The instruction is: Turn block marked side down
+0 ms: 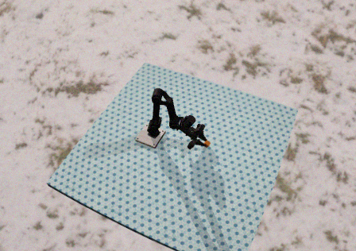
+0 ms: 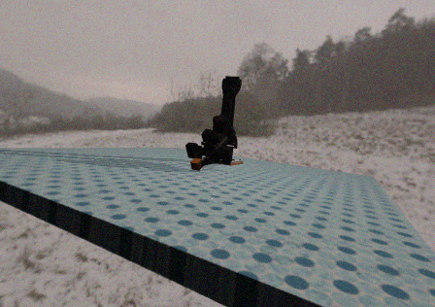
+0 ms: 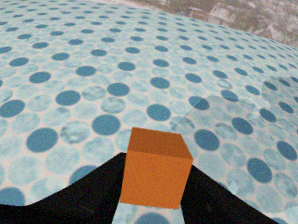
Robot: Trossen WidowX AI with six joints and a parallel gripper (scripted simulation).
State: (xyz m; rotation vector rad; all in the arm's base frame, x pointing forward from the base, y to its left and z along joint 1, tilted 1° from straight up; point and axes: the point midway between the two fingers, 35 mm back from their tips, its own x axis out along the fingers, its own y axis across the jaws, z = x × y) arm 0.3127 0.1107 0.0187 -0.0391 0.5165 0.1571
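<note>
The block lies 10 mm below my gripper tip.
</note>
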